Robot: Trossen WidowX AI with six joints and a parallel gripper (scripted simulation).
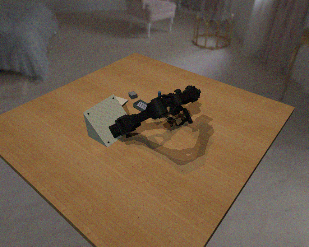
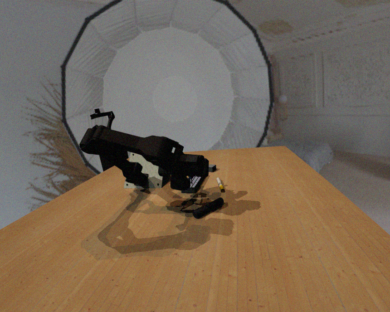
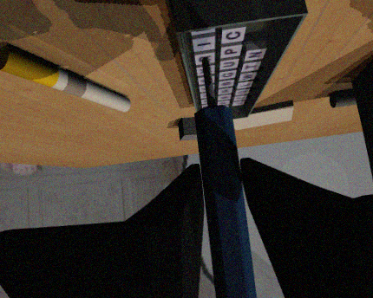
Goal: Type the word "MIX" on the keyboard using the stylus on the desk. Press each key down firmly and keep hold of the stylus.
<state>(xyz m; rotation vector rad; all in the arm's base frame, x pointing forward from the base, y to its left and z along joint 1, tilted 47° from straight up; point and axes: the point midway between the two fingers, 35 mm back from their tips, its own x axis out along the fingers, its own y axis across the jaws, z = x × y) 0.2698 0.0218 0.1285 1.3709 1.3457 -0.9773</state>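
My gripper tip is 20 mm above the blue stylus. Round my gripper tip: yellow marker 110 mm ahead, 80 mm below, 50 mm to the left; pale flat pad 280 mm to the left, 90 mm below, 80 mm behind; grey cube 250 mm to the left, 80 mm below, 30 mm ahead.
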